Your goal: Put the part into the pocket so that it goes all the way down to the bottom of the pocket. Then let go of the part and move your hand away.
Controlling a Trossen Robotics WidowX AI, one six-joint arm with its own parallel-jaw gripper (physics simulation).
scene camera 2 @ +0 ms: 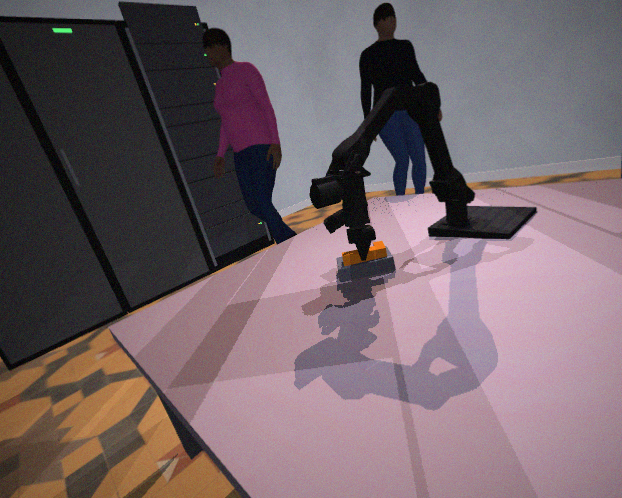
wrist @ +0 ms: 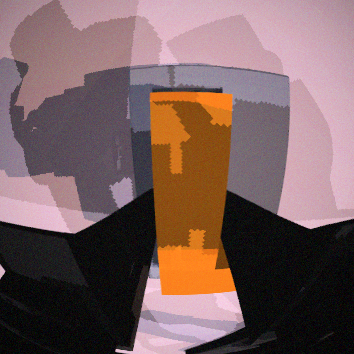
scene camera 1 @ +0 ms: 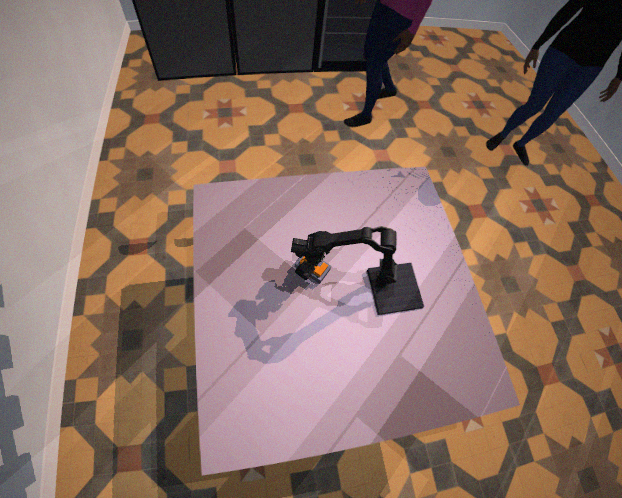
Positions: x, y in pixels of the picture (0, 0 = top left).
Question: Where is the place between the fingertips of my gripper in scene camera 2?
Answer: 363, 258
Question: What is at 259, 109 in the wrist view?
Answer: A grey pocket block.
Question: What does my gripper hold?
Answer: An orange L-shaped part.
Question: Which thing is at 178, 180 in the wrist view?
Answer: An orange L-shaped part.
